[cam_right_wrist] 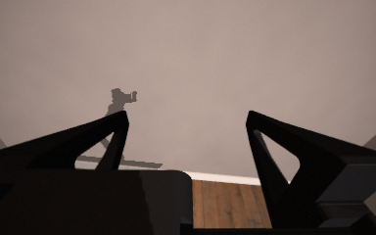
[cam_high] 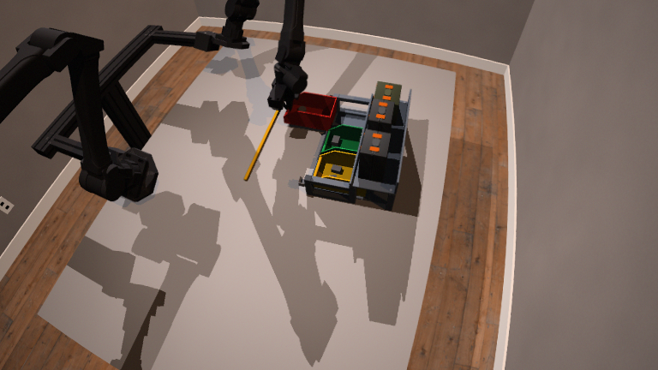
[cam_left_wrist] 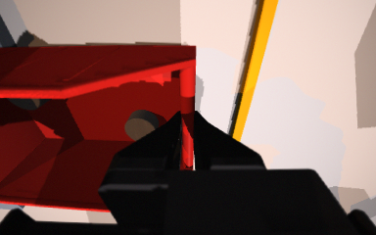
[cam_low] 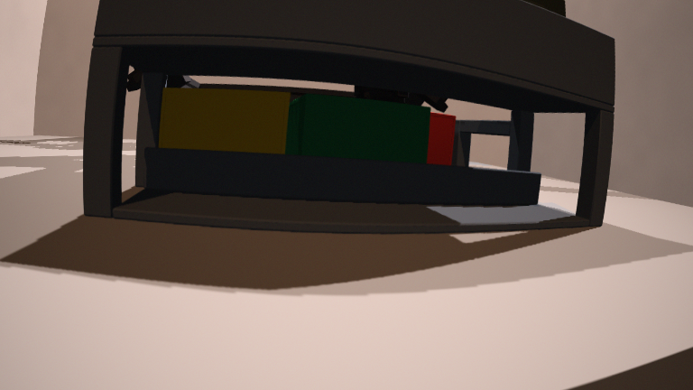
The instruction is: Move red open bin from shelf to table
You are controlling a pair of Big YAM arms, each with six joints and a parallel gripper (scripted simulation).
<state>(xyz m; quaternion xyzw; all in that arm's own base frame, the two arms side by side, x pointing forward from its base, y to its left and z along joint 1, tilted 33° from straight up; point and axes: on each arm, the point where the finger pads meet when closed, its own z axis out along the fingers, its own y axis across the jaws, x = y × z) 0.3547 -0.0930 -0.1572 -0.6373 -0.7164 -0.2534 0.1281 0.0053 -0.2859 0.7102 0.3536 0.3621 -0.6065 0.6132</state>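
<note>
The red open bin is 80 mm ahead of my left hand. From my left hand the other things lie so: grey shelf 280 mm ahead, 110 mm to the right, 20 mm above; green bin 250 mm ahead, 110 mm to the right, 10 mm below.
</note>
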